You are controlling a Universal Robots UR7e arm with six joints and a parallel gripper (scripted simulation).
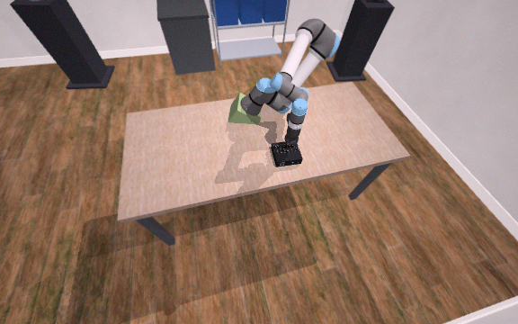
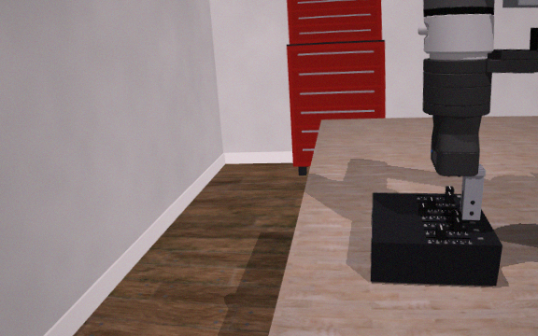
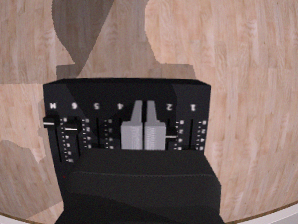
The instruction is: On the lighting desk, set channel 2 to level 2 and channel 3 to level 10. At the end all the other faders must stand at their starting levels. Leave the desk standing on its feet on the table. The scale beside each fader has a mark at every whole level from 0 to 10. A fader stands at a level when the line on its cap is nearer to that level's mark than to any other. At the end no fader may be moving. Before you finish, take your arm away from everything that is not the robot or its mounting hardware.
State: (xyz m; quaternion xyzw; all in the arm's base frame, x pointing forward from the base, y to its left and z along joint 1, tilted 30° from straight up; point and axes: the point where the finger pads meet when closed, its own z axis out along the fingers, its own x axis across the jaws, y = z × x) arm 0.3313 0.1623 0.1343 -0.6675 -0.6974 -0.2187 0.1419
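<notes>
The channel 2 fader lies 2 cm to the left of my hand, 2 cm ahead of it and 1 cm below it. Also, from my hand: channel 1 fader: 5 cm to the left, 4 cm ahead, 1 cm below; channel 3 cap: 2 cm ahead, 1 cm below.
</notes>
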